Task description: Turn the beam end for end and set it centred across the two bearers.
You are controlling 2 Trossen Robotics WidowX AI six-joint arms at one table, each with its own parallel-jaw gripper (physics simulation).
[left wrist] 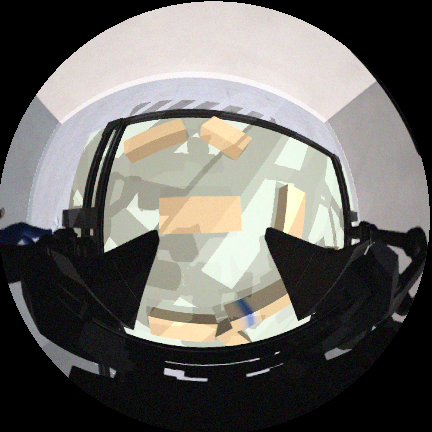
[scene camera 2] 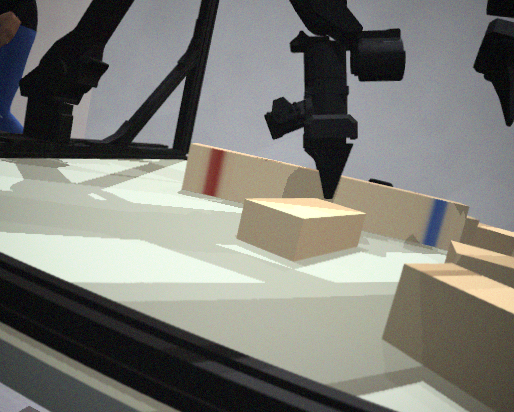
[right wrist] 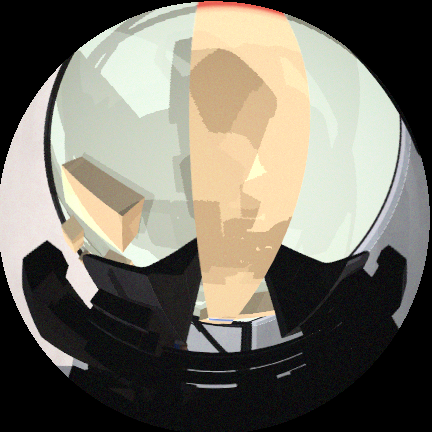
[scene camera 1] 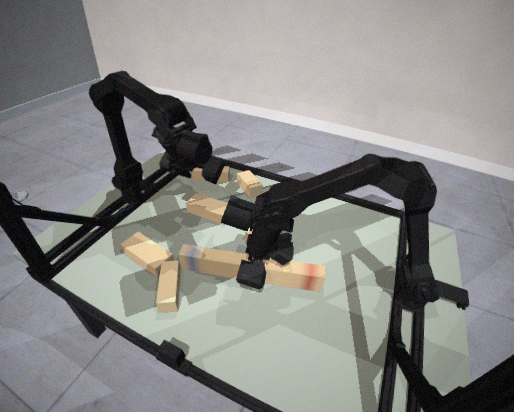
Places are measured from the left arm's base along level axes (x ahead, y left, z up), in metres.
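Where they show: left gripper, fingertip midpoint: (left wrist: 212,234) (scene camera 1: 203,179); right gripper, fingertip midpoint: (scene camera 2: 327,198) (right wrist: 231,239); left arm's base at its link origin: (left wrist: 89,248) (scene camera 1: 132,197); right arm's base at its link origin: (left wrist: 349,232) (scene camera 2: 44,140) (scene camera 1: 409,300).
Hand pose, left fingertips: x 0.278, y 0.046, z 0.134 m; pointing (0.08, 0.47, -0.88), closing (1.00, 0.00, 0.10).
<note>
Things, the pixels of their top centre, and the offset from my left fingertips. Level surfaces: height alone.
- long wooden beam at its top centre: (right wrist: 233,273) (scene camera 2: 329,173) (scene camera 1: 251,260) (left wrist: 305,285) dx +0.229, dy -0.140, dz -0.090 m
- glass table at its surface level: dz -0.153 m
- block at its top centre: (scene camera 2: 311,206) (right wrist: 83,206) (left wrist: 295,215) dx +0.206, dy +0.028, dz -0.115 m
The long wooden beam (scene camera 1: 214,261) (scene camera 2: 247,176) (right wrist: 250,120) has a blue band near its left end and a red band near its right end in scene camera 1. It lies low over the glass table (scene camera 1: 296,360). My right gripper (scene camera 1: 267,265) (scene camera 2: 329,190) (right wrist: 231,239) is shut on the beam near its middle, pointing down. My left gripper (scene camera 1: 212,169) (left wrist: 212,234) is open and empty, high at the back left. The beam's blue end also shows in the left wrist view (left wrist: 261,306). Two short blocks (scene camera 1: 145,251) (scene camera 1: 168,286) lie by the blue end.
More wooden blocks lie at the back: a flat one (scene camera 1: 208,208) (left wrist: 200,214), a small one (scene camera 1: 249,183) (left wrist: 225,137) and one behind the left gripper (scene camera 1: 198,173) (left wrist: 155,139). A block (scene camera 2: 300,226) (right wrist: 104,201) lies beside the beam under the right arm. A black frame (scene camera 1: 133,339) borders the table.
</note>
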